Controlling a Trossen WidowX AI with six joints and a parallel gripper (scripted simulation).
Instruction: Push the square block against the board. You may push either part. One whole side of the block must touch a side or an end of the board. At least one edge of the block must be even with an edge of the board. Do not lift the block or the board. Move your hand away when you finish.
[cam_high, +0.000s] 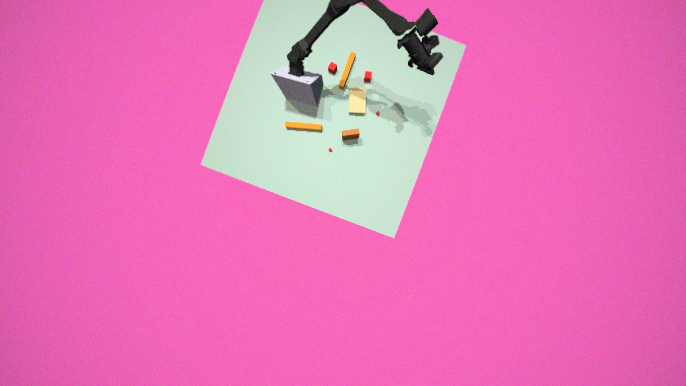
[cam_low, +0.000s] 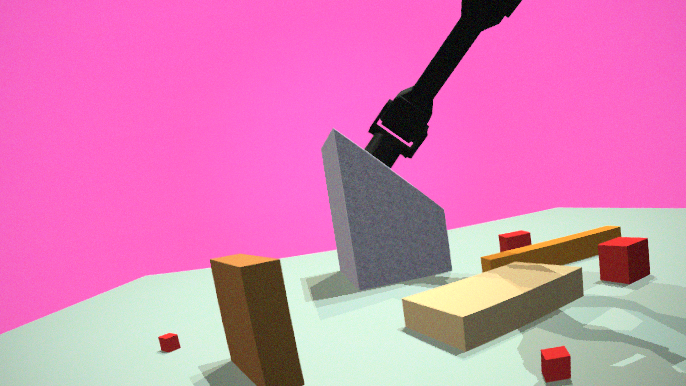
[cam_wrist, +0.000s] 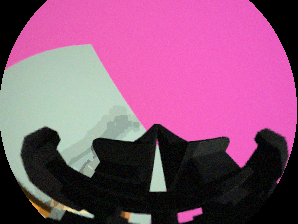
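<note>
Right now the square block is 28 cm behind my gripper tip, 32 cm to the right of it and 25 cm below it. From my gripper tip the other things lie so: board 31 cm behind, 10 cm to the right, 28 cm below.
</note>
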